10 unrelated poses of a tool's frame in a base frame.
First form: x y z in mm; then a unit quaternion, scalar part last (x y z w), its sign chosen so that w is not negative.
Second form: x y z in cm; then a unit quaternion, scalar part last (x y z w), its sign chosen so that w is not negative. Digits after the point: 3 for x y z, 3 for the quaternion.
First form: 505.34 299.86 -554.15 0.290 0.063 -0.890 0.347
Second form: 50.534 29.986 -55.415 0.290 0.063 -0.890 0.347
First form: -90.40 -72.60 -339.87 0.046 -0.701 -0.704 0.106
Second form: -9.040 -7.260 -33.987 0.046 -0.701 -0.704 0.106
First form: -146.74 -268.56 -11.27 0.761 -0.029 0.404 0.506
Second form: -14.674 -26.856 -1.127 0.761 -0.029 0.404 0.506
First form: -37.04 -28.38 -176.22 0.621 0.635 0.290 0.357
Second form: -3.704 -2.838 -17.622 0.621 0.635 0.290 0.357
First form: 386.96 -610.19 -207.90 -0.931 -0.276 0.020 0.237
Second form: 38.696 -61.019 -20.790 -0.931 -0.276 0.020 0.237
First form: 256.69 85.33 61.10 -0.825 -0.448 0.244 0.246
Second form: 25.669 8.533 6.110 -0.825 -0.448 0.244 0.246
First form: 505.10 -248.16 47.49 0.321 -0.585 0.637 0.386
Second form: 50.510 -24.816 4.749 0.321 -0.585 0.637 0.386
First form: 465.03 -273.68 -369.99 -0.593 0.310 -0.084 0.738
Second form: 46.503 -27.368 -36.999 -0.593 0.310 -0.084 0.738
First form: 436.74 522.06 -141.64 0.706 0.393 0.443 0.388
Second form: 43.674 52.206 -14.164 0.706 0.393 0.443 0.388
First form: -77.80 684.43 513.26 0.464 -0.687 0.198 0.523
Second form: -7.780 68.443 51.326 0.464 -0.687 0.198 0.523
